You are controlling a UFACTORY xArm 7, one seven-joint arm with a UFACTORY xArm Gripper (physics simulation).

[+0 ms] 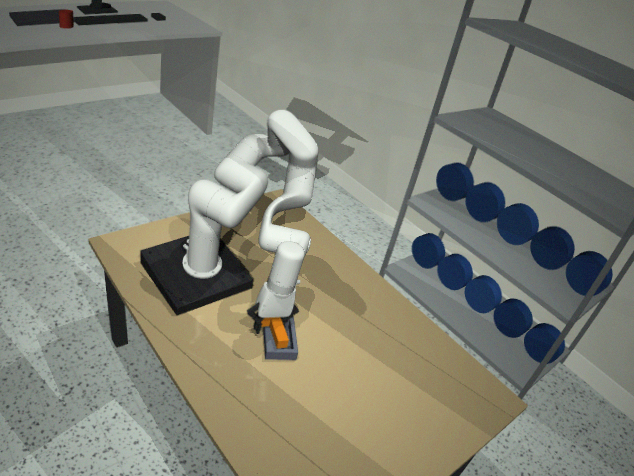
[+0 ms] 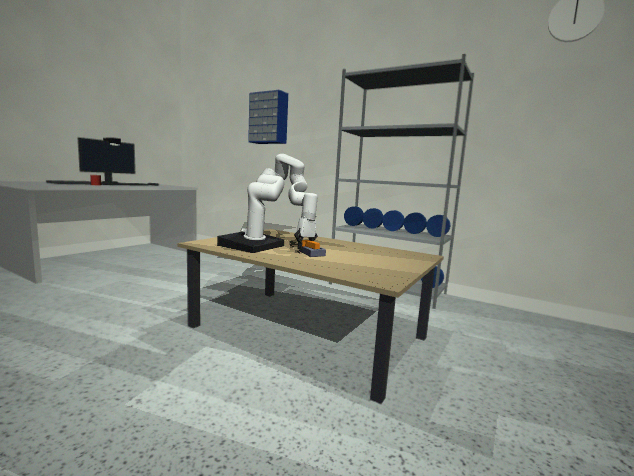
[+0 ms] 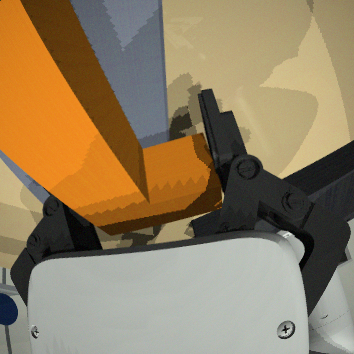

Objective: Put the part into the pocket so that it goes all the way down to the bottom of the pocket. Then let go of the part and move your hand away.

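Seen in the pictures: gripper, between the fingertips: point(image 1: 267, 330) point(image 2: 304, 249) point(image 3: 144, 123); arm's base, origin of its link: point(image 1: 202, 264) point(image 2: 254, 237) point(image 3: 292, 234).
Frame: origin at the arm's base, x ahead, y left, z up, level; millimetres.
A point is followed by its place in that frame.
The orange part point(image 1: 279, 331) {x 371, y -23, z 20 mm} point(image 2: 312, 244) {x 374, y -39, z 11 mm} point(image 3: 63, 133) {x 368, y -25, z 20 mm} is a long block with a short arm at one end. It lies lengthwise in the grey pocket block point(image 1: 282, 353) {x 414, y -46, z -18 mm} point(image 2: 308, 251) {x 364, y -63, z -23 mm} point(image 3: 140, 88) {x 344, y -33, z -11 mm} on the wooden table point(image 1: 389, 379) {x 666, y 143, z -47 mm} point(image 2: 358, 266) {x 651, y -129, z -47 mm}. Its top stands a little above the pocket's rim. My gripper point(image 1: 272, 322) {x 319, y -10, z -27 mm} point(image 2: 305, 240) {x 319, y -10, z -27 mm} point(image 3: 144, 123) {x 319, y -10, z -27 mm} is shut on the part's short arm, at the pocket's near end. The pocket's bottom is hidden by the part.
The arm's black base plate point(image 1: 169, 286) {x 19, y -141, z -6 mm} point(image 2: 240, 243) {x 9, y -156, z -9 mm} sits at the table's back left. A metal shelf rack point(image 1: 425, 148) point(image 2: 339, 153) with several blue discs point(image 1: 517, 224) point(image 2: 393, 220) stands to the right. A grey desk point(image 1: 127, 41) point(image 2: 76, 196) stands at the back left.
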